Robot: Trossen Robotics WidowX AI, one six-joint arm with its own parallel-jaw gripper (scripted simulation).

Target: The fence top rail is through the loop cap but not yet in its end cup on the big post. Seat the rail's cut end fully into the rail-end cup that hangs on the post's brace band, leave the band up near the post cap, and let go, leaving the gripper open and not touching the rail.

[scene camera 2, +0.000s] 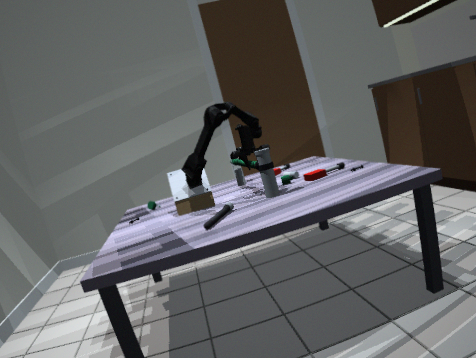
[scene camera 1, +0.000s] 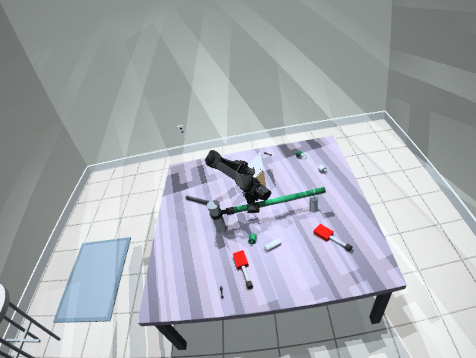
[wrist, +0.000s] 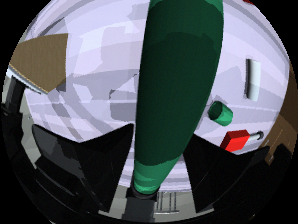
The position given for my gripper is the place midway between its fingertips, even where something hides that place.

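My gripper (wrist: 158, 131). Green top rail (wrist: 180, 54).
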